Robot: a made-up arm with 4 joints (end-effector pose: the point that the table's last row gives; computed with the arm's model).
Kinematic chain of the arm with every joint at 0, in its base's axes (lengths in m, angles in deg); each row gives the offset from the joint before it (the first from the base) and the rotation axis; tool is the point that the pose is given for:
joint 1: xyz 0 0 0.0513 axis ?
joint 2: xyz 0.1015 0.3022 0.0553 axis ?
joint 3: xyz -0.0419 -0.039 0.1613 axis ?
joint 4: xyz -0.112 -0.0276 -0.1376 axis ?
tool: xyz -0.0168 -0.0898 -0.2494
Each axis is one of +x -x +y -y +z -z.
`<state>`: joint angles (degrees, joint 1 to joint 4).
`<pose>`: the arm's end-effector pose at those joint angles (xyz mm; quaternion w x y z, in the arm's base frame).
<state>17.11 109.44 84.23 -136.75</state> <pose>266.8 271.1 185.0 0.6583 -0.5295 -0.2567 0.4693</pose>
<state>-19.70 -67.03 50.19 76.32</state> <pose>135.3 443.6 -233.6 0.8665 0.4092 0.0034 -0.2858</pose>
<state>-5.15 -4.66 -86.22 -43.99</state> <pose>219.9 285.9 -53.9 0.6935 0.2162 -0.3107 0.6130</pose>
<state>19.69 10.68 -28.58 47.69</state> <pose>-168.6 -46.7 24.6 0.7936 -0.1580 0.4522 0.3753</pose>
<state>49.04 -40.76 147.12 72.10</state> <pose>-240.8 568.1 204.0 0.4680 0.6954 0.4012 -0.3694</pose>
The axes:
joint 1: +z
joint 2: +y
joint 3: -z
joint 4: +y

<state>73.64 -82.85 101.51 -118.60</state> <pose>-180.5 2.7 -55.9 0.3475 0.1822 -0.6401 -0.6606</pose>
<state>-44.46 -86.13 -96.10 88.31</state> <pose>-4.6 -113.3 221.9 0.6323 -0.6828 0.2928 -0.2195</pose>
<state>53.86 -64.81 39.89 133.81</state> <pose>-419.8 23.5 -105.4 0.6657 0.0590 0.6272 0.4001</pose>
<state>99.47 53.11 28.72 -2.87</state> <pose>-180.3 -232.5 131.0 0.7340 -0.3890 0.1770 0.5278</pose>
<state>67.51 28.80 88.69 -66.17</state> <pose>-170.5 -16.5 101.1 0.8257 -0.3011 -0.4768 -0.0163</pose>
